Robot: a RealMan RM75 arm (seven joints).
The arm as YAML. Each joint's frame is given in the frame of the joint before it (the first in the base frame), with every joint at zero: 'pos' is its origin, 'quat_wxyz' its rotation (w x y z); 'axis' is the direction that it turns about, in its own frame. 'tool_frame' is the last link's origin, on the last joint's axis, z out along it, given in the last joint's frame.
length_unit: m
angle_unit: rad
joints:
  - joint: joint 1
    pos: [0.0, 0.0, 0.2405]
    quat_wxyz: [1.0, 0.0, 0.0, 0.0]
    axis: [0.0, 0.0, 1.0]
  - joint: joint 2
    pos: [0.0, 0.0, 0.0]
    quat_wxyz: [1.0, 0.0, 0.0, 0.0]
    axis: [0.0, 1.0, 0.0]
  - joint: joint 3
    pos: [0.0, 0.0, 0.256]
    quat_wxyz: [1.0, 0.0, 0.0, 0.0]
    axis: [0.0, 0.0, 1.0]
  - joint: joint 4
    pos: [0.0, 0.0, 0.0]
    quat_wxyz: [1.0, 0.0, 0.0, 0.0]
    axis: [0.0, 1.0, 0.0]
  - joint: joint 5
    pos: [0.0, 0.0, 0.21]
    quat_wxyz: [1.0, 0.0, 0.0, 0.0]
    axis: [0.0, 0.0, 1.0]
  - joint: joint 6
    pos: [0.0, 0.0, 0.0]
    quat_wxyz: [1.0, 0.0, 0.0, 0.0]
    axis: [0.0, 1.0, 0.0]
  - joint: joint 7
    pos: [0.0, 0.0, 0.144]
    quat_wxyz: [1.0, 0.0, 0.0, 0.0]
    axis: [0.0, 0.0, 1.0]
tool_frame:
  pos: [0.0, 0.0, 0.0]
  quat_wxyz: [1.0, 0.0, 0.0, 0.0]
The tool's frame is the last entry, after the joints.
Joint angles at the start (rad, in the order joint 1, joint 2, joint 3, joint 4, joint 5, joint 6, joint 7):
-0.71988 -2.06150 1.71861 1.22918 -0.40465 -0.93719 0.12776
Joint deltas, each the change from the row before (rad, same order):
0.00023 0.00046 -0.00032 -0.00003 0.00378 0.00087 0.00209
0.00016 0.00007 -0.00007 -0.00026 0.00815 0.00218 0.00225
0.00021 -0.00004 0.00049 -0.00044 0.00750 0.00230 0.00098
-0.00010 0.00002 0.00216 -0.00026 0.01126 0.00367 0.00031
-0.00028 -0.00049 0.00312 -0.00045 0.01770 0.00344 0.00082
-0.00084 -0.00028 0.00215 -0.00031 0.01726 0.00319 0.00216
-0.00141 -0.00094 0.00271 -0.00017 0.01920 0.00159 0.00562
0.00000 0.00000 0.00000 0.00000 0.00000 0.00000 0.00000
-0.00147 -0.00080 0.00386 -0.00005 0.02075 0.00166 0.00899
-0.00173 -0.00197 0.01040 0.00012 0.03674 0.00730 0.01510
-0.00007 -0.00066 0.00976 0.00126 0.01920 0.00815 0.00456
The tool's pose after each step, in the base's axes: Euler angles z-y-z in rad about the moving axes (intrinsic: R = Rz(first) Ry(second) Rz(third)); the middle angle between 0 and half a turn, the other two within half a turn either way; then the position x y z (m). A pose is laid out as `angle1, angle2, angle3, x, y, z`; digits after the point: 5 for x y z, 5 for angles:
2.02633, 2.39930, -1.73330, -0.12005, 0.41535, -0.04493
2.02654, 2.39231, -1.72630, -0.12051, 0.41602, -0.04424
2.02680, 2.38611, -1.72053, -0.12094, 0.41656, -0.04376
2.02638, 2.37715, -1.71184, -0.12122, 0.41727, -0.04326
2.02827, 2.36412, -1.69627, -0.12175, 0.41813, -0.04267
2.02899, 2.35099, -1.68079, -0.12205, 0.41917, -0.04180
2.03122, 2.33755, -1.65884, -0.12216, 0.42006, -0.04116
2.03122, 2.33755, -1.65884, -0.12216, 0.42006, -0.04116
2.03345, 2.32311, -1.63140, -0.12224, 0.42093, -0.04054
2.03168, 2.29840, -1.58484, -0.12179, 0.42215, -0.04022
2.02485, 2.28595, -1.56382, -0.12086, 0.42252, -0.04062

